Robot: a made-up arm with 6 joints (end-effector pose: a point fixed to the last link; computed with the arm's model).
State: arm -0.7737 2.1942 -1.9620 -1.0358 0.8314 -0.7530
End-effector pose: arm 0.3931 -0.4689 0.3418 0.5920 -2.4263 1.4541
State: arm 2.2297 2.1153 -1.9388 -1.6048 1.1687 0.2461
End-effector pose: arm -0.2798 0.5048 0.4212 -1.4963 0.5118 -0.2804
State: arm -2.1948 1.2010 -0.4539 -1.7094 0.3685 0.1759
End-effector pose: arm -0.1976 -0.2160 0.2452 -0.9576 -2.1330 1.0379
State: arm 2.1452 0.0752 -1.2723 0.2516 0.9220 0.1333
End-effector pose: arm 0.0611 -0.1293 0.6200 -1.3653 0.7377 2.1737
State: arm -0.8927 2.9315 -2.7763 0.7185 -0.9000 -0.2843
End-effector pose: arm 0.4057 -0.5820 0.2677 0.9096 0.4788 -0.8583
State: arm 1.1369 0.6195 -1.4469 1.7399 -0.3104 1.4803
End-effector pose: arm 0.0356 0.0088 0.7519 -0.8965 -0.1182 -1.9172
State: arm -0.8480 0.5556 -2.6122 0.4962 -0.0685 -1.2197
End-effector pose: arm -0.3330 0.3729 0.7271 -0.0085 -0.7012 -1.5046
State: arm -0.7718 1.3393 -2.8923 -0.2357 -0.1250 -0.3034
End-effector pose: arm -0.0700 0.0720 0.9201 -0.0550 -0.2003 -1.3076
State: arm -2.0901 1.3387 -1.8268 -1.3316 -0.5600 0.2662
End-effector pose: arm -0.1072 -0.2867 0.7530 -0.0259 1.3584 -2.5584
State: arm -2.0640 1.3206 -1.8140 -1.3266 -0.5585 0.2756
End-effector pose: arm -0.0966 -0.2832 0.7544 -0.0367 1.3365 -2.5319
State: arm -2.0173 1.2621 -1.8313 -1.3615 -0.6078 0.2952
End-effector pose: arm -0.0621 -0.2530 0.7738 -0.1898 1.2754 -2.5201
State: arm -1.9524 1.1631 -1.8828 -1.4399 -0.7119 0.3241
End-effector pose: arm -0.0086 -0.1873 0.8034 -0.4802 1.1732 -2.5165
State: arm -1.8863 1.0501 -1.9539 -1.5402 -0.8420 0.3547
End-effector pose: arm 0.0424 -0.0991 0.8236 -0.8120 1.0593 -2.5135
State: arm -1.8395 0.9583 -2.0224 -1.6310 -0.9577 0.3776
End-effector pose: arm 0.0753 -0.0199 0.8279 -1.0816 0.9744 -2.5169
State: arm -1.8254 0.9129 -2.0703 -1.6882 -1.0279 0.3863
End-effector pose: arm 0.0899 0.0234 0.8257 -1.2345 0.9426 -2.5323
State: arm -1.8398 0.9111 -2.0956 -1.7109 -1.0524 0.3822
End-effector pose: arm 0.0936 0.0309 0.8256 -1.2865 0.9552 -2.5552
